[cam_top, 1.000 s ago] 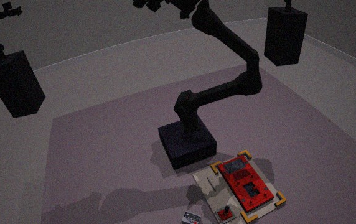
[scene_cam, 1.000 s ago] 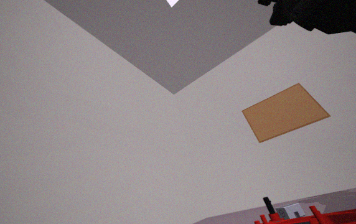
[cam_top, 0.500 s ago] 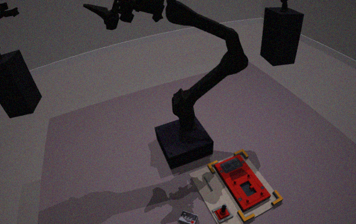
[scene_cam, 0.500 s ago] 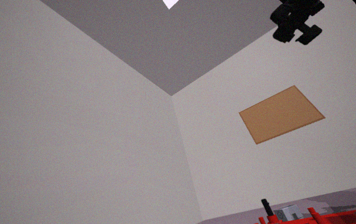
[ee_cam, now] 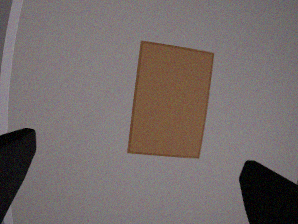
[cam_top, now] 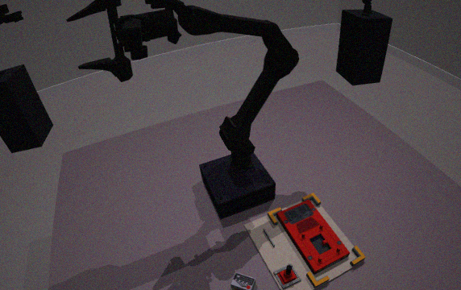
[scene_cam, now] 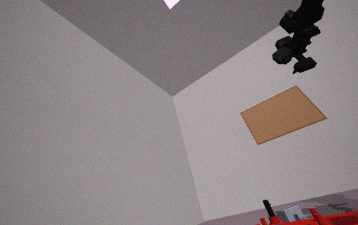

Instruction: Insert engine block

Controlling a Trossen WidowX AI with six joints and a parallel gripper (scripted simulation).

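Right now the engine block is 520 mm below my gripper tip, 250 mm ahead of it and 240 mm to the left of it.
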